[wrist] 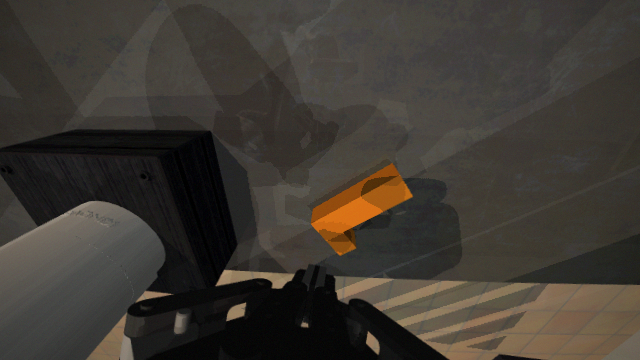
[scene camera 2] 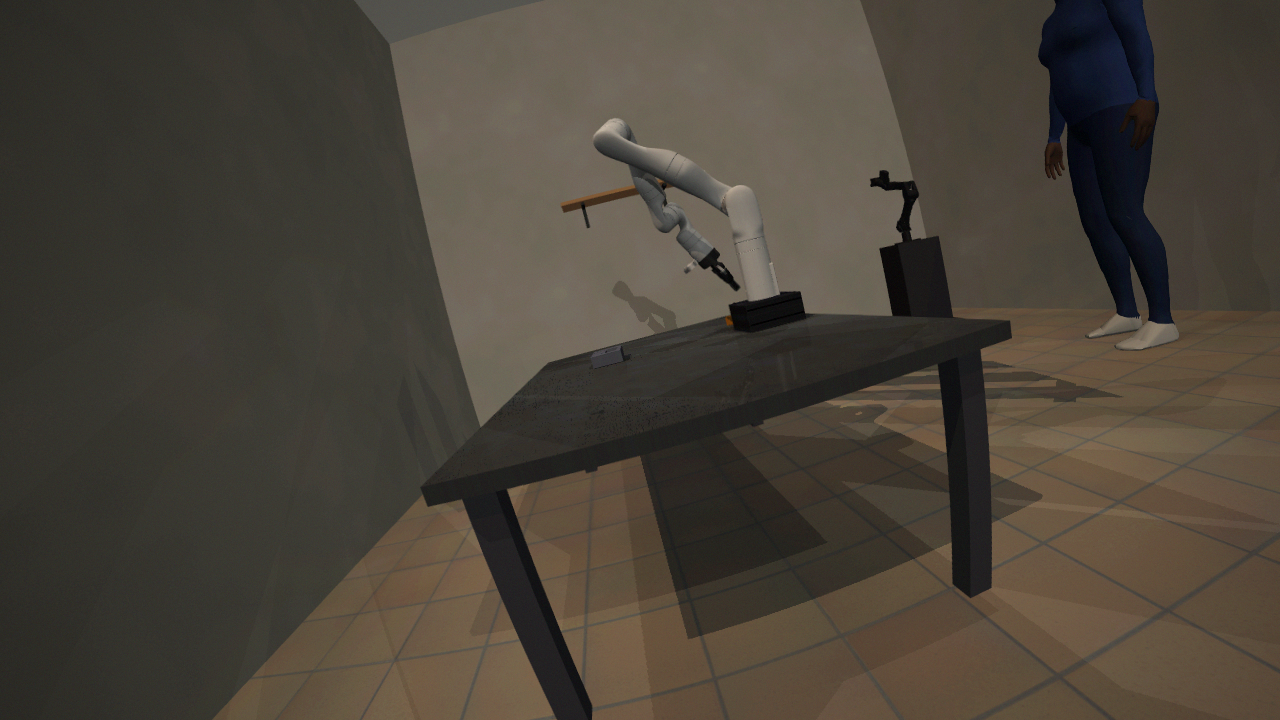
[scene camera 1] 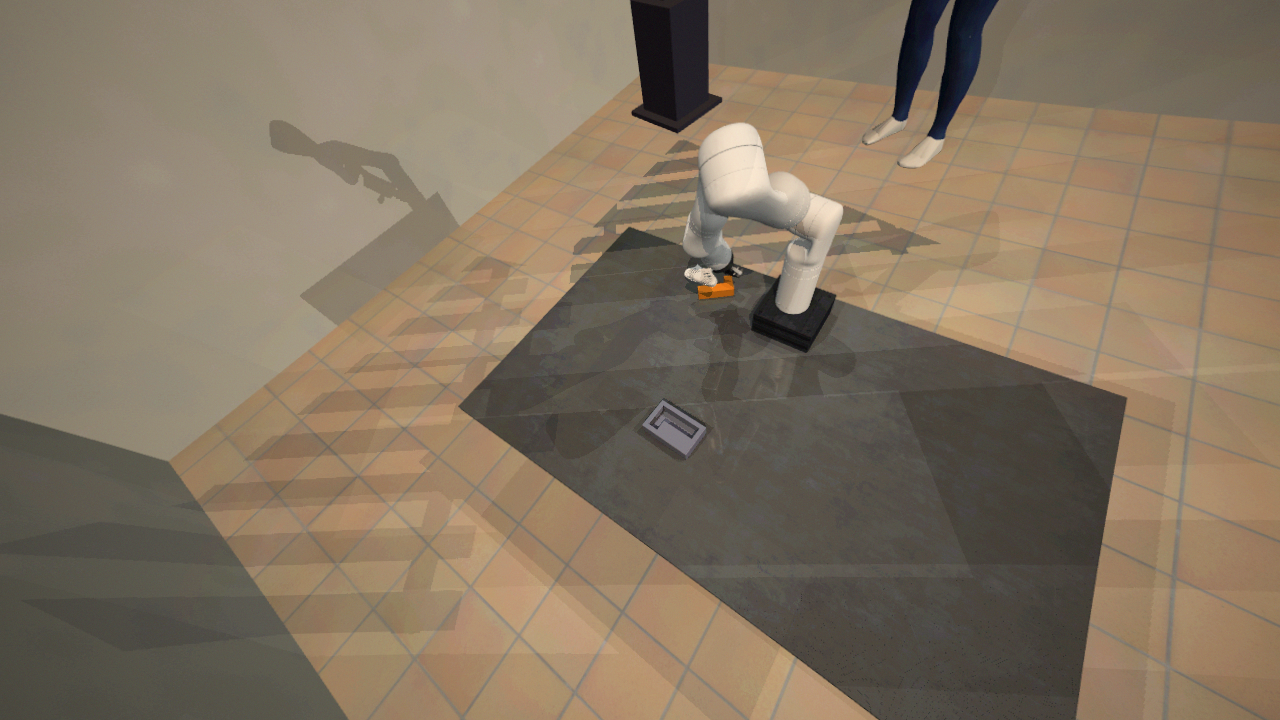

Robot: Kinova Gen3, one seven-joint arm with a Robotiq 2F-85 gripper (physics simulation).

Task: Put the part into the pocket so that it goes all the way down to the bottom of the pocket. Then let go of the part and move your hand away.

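Seen in the pictures: gripper, fingertip midpoint: (wrist: 315,278) (scene camera 2: 738,289) (scene camera 1: 728,272); arm's base, origin of the base link: (wrist: 120,240) (scene camera 2: 763,297) (scene camera 1: 792,301).
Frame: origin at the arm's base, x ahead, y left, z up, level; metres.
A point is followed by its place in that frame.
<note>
The orange L-shaped part (scene camera 1: 716,291) @[z -0.051, x 0.067, y -0.218 m] (scene camera 2: 729,320) @[z -0.063, x 0.096, y -0.245 m] (wrist: 364,204) @[z -0.049, x 0.066, y -0.233 m] lies on the table beside the robot's base; its short leg points toward the gripper in the wrist view. My gripper (scene camera 2: 737,288) @[z 0.035, x 0.047, y -0.190 m] (wrist: 315,278) @[z 0.035, x 0.047, y -0.190 m] is shut with its fingertips together and nothing between them. It hangs above the table, apart from the part, near the short leg's end in the wrist view. In scene camera 1 the arm mostly hides the gripper. The grey block (scene camera 1: 684,443) @[z -0.044, x 0.506, y 0.051 m] (scene camera 2: 606,358) @[z -0.059, x 0.482, y 0.068 m] with the L-shaped pocket sits on the table, well away from the part. Its pocket is empty.
The black robot base (scene camera 1: 791,324) @[z -0.002, x 0.068, y 0.045 m] (scene camera 2: 768,310) @[z -0.032, x 0.009, y 0.098 m] (wrist: 200,200) @[z -0.031, x 0.044, y -0.066 m] stands close to the part. The dark table (scene camera 1: 805,501) @[z -0.079, x 0.412, y 0.337 m] (scene camera 2: 680,371) @[z -0.079, x 0.262, y 0.446 m] has its edge just behind the part. A dark pedestal (scene camera 1: 671,62) (scene camera 2: 914,277) and a standing person (scene camera 1: 953,62) (scene camera 2: 1105,161) are beyond the table.
</note>
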